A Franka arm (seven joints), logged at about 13 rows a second.
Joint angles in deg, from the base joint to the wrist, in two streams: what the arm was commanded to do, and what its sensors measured. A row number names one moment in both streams.
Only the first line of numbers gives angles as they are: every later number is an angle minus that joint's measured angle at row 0.
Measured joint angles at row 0: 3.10 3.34 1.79 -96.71 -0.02 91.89 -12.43
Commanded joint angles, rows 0 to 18: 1.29 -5.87 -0.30 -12.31 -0.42 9.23 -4.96; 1.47 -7.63 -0.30 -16.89 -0.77 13.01 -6.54; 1.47 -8.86 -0.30 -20.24 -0.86 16.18 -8.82; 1.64 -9.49 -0.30 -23.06 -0.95 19.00 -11.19; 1.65 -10.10 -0.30 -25.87 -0.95 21.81 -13.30; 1.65 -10.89 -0.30 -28.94 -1.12 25.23 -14.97; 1.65 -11.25 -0.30 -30.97 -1.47 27.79 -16.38; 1.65 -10.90 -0.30 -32.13 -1.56 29.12 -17.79; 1.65 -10.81 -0.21 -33.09 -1.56 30.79 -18.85; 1.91 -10.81 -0.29 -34.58 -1.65 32.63 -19.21; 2.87 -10.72 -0.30 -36.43 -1.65 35.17 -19.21; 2.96 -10.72 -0.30 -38.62 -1.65 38.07 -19.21; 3.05 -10.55 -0.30 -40.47 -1.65 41.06 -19.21; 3.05 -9.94 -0.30 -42.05 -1.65 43.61 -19.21; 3.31 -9.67 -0.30 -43.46 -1.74 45.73 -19.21; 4.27 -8.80 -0.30 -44.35 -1.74 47.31 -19.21; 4.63 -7.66 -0.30 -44.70 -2.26 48.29 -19.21; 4.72 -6.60 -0.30 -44.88 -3.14 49.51 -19.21; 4.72 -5.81 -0.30 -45.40 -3.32 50.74 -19.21
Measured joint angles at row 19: 4.27 -7.00 0.04 -44.21 -2.31 47.76 -18.62
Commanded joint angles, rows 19 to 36: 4.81 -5.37 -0.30 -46.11 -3.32 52.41 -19.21; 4.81 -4.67 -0.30 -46.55 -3.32 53.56 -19.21; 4.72 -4.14 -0.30 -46.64 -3.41 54.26 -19.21; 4.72 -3.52 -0.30 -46.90 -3.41 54.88 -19.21; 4.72 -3.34 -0.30 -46.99 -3.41 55.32 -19.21; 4.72 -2.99 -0.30 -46.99 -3.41 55.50 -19.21; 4.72 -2.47 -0.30 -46.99 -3.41 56.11 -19.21; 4.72 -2.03 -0.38 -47.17 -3.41 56.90 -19.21; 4.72 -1.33 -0.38 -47.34 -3.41 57.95 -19.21; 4.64 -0.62 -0.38 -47.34 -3.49 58.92 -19.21; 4.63 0.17 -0.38 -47.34 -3.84 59.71 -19.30; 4.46 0.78 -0.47 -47.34 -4.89 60.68 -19.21; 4.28 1.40 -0.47 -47.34 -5.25 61.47 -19.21; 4.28 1.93 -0.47 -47.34 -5.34 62.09 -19.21; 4.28 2.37 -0.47 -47.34 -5.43 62.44 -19.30; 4.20 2.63 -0.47 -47.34 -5.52 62.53 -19.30; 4.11 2.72 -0.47 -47.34 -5.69 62.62 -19.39; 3.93 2.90 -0.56 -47.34 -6.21 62.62 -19.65
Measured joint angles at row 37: 4.44 2.76 -0.26 -46.58 -4.79 60.72 -18.71
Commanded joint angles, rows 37 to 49: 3.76 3.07 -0.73 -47.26 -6.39 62.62 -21.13; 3.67 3.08 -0.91 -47.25 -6.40 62.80 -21.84; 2.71 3.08 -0.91 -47.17 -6.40 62.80 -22.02; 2.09 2.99 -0.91 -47.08 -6.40 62.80 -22.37; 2.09 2.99 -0.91 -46.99 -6.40 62.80 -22.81; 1.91 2.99 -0.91 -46.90 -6.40 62.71 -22.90; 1.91 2.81 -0.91 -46.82 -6.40 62.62 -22.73; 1.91 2.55 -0.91 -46.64 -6.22 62.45 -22.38; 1.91 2.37 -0.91 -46.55 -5.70 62.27 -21.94; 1.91 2.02 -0.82 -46.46 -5.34 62.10 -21.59; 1.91 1.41 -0.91 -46.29 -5.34 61.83 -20.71; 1.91 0.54 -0.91 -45.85 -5.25 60.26 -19.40; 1.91 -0.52 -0.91 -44.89 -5.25 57.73 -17.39
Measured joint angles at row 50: 2.12 2.41 -0.87 -45.82 -5.51 61.16 -19.86
